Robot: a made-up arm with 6 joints.
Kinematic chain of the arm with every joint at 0, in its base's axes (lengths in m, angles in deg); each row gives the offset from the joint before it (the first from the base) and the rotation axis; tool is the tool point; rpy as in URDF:
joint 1: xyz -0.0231 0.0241 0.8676 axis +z
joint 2: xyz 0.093 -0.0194 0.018 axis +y
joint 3: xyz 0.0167 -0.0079 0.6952 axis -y
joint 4: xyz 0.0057 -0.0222 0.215 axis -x
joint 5: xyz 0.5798 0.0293 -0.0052 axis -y
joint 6: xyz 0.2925 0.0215 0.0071 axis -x
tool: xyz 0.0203 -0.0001 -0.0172 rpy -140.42 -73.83 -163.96
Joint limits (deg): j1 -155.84..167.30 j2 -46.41..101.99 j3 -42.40..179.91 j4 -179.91..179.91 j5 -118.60..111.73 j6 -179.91..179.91
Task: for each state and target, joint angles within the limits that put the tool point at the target. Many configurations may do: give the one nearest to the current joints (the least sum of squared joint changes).
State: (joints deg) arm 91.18 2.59 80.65 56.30 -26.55 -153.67
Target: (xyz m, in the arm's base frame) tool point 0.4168 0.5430 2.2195
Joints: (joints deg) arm 69.11 8.32 62.83 56.03 -56.11 -152.77
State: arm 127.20 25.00 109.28 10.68 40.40 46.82
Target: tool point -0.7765 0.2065 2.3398
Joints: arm 164.73 33.28 83.62 14.23 28.79 45.86
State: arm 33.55 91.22 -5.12 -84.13 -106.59 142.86
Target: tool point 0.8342 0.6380 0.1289
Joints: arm 21.23 101.42 7.17 -97.00 -94.41 143.82
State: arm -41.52 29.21 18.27 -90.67 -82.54 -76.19
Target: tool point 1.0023 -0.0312 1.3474
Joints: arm -18.55 25.89 -7.20 -72.65 -93.38 -75.39
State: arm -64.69 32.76 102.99 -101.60 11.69 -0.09
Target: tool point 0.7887 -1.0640 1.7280
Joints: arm -47.00 78.13 114.07 -103.40 19.50 0.43
